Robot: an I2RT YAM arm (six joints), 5 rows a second.
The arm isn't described. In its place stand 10 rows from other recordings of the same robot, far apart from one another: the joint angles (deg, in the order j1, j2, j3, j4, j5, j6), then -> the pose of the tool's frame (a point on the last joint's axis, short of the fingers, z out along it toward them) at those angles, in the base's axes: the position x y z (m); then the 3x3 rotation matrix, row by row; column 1 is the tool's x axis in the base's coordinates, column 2 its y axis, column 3 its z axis.
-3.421, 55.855, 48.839, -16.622, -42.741, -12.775 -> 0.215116 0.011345 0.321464; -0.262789 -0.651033 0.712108; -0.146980 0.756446 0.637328; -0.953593 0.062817 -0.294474
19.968, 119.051, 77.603, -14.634, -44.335, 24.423 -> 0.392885 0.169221 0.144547; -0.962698 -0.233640 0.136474; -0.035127 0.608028 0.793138; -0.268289 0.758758 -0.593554
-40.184, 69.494, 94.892, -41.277, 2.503, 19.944 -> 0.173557 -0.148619 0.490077; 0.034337 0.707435 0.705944; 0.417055 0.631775 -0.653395; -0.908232 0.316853 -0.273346
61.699, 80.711, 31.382, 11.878, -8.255, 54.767 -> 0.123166 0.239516 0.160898; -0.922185 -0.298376 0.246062; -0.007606 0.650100 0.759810; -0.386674 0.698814 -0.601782
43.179, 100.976, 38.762, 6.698, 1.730, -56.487 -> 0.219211 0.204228 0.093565; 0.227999 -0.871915 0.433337; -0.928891 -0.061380 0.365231; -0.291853 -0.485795 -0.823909
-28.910, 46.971, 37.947, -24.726, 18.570, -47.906 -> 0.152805 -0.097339 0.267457; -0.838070 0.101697 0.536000; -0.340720 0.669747 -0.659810; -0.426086 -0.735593 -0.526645
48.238, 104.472, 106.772, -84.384, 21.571, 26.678 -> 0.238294 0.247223 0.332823; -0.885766 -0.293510 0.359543; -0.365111 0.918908 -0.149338; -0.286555 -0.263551 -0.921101
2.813, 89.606, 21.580, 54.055, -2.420, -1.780 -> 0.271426 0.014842 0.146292; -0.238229 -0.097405 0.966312; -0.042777 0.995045 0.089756; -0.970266 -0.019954 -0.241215
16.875, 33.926, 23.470, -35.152, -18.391, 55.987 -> 0.119384 0.047952 0.198369; -0.785909 0.294578 0.543665; 0.583565 0.644055 0.494615; -0.204447 0.705986 -0.678074
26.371, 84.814, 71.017, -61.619, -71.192, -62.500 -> 0.226845 0.150077 0.293538; -0.083924 -0.933830 -0.347733; -0.360793 -0.296811 0.884156; -0.928862 0.199661 -0.312010
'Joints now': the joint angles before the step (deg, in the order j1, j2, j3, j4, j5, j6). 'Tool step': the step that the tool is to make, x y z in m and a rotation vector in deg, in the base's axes. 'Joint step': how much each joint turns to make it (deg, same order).
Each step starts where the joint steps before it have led.
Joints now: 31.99 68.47 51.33 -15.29 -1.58 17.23
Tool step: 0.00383 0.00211 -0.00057 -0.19 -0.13 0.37
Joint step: -0.08 1.05 0.53 0.52 -0.26 -0.44
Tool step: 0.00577 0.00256 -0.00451 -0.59 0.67 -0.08
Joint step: -0.18 1.76 0.44 0.44 0.00 -0.18
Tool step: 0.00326 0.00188 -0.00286 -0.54 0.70 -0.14
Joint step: 0.00 1.14 0.43 -0.17 0.16 0.00
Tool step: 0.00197 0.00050 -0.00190 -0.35 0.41 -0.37
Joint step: -0.09 0.62 0.18 -0.10 0.28 0.09
